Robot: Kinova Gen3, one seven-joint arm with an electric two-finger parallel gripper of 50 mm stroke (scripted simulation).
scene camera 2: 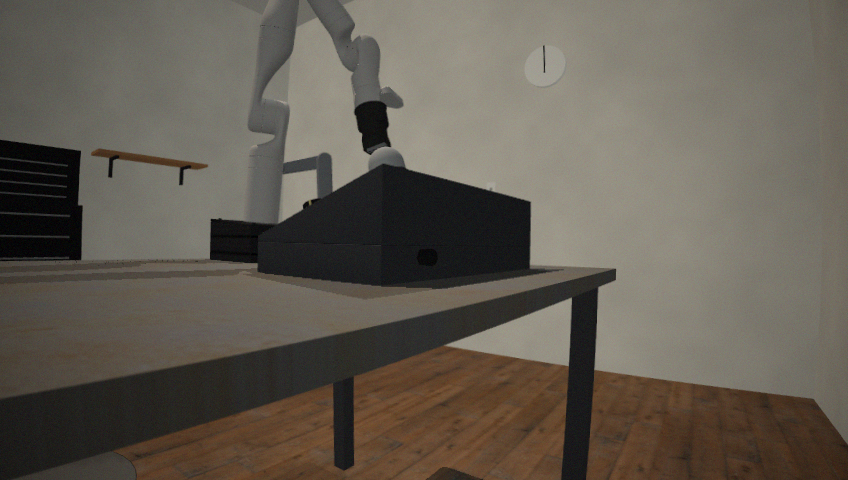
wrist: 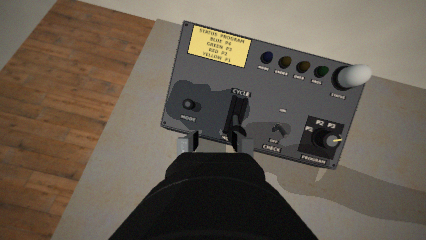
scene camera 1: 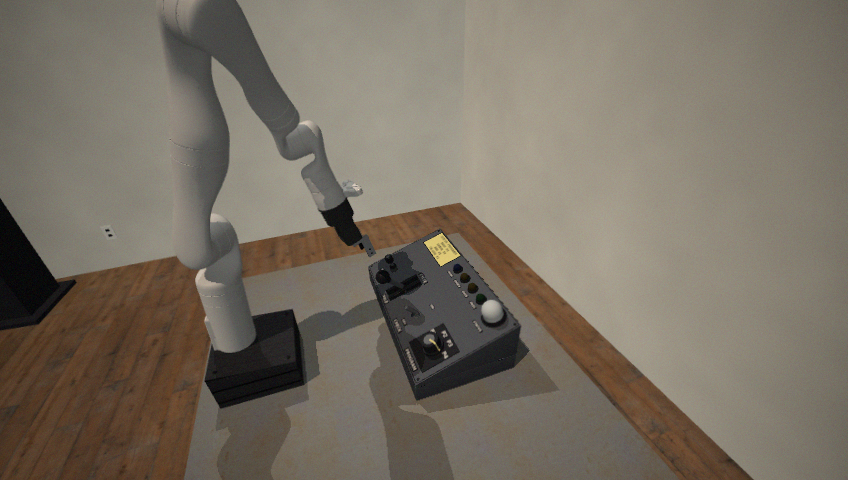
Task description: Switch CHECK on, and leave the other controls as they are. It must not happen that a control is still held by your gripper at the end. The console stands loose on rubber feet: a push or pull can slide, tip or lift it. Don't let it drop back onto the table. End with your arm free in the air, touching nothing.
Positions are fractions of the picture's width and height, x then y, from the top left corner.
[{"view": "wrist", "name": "my gripper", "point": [0.51,0.58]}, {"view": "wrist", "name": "dark console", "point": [0.56,0.35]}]
